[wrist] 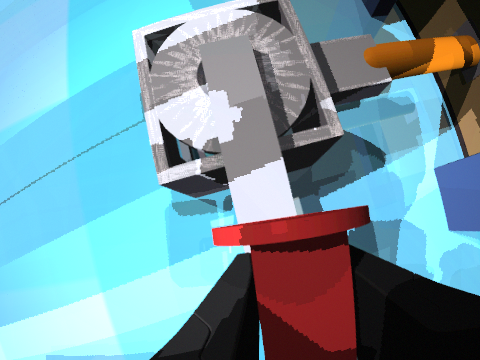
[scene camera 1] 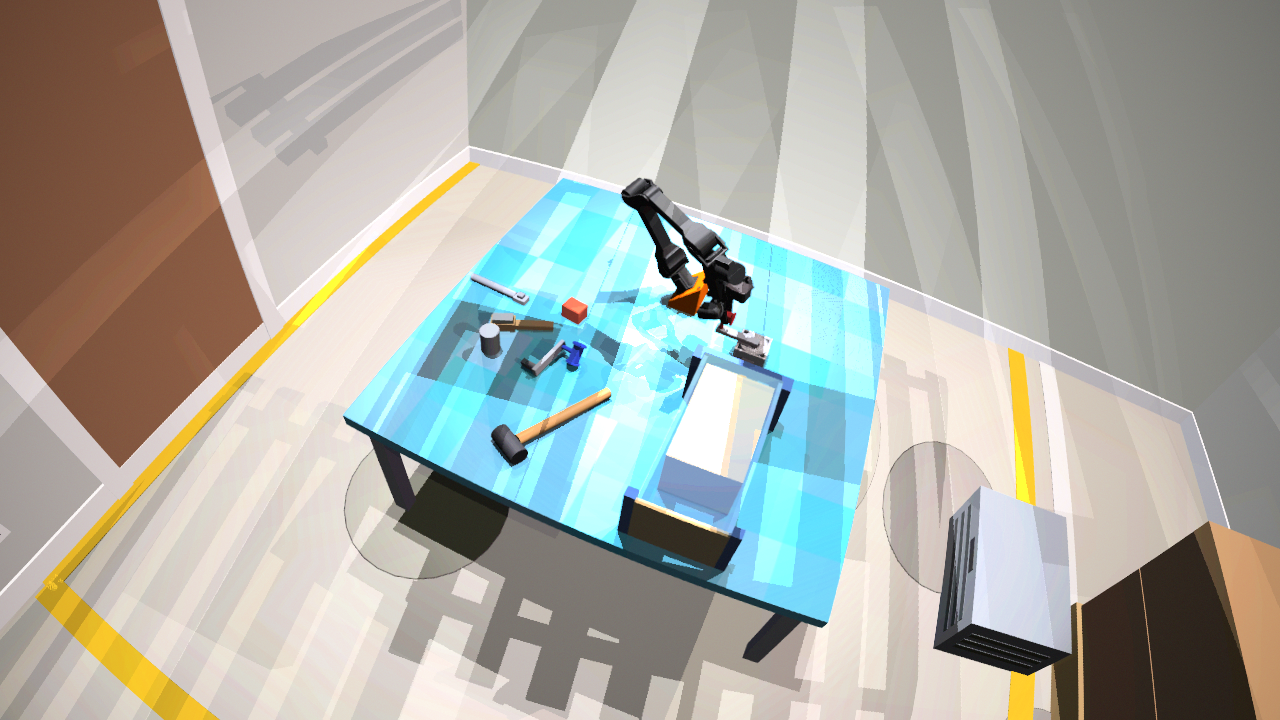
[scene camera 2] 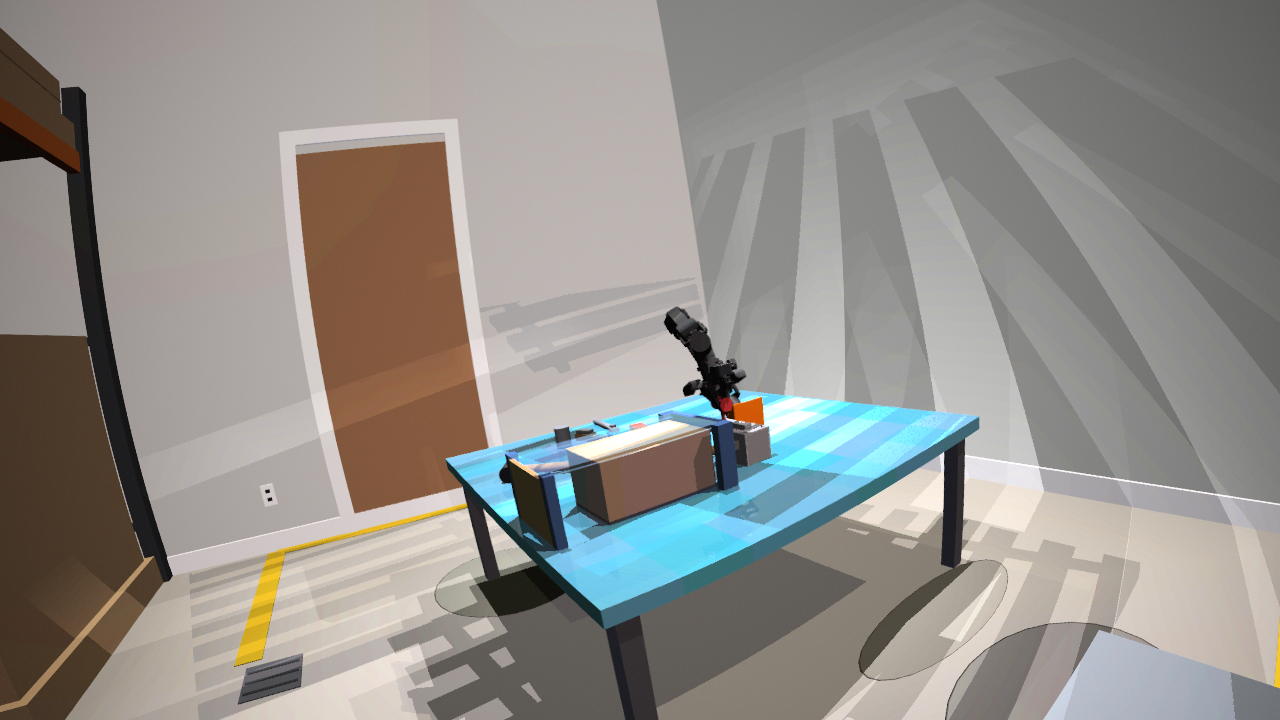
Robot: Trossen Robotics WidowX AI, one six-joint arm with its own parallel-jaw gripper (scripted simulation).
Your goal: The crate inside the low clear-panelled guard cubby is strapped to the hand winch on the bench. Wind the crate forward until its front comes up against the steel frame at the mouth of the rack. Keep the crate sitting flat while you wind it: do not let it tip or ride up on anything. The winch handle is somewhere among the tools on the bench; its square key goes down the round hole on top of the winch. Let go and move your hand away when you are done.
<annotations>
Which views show my gripper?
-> The wrist view, scene camera 1 and scene camera 2: all of them.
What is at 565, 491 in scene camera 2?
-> A clear-panelled cubby.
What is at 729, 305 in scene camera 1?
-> My gripper.
</annotations>
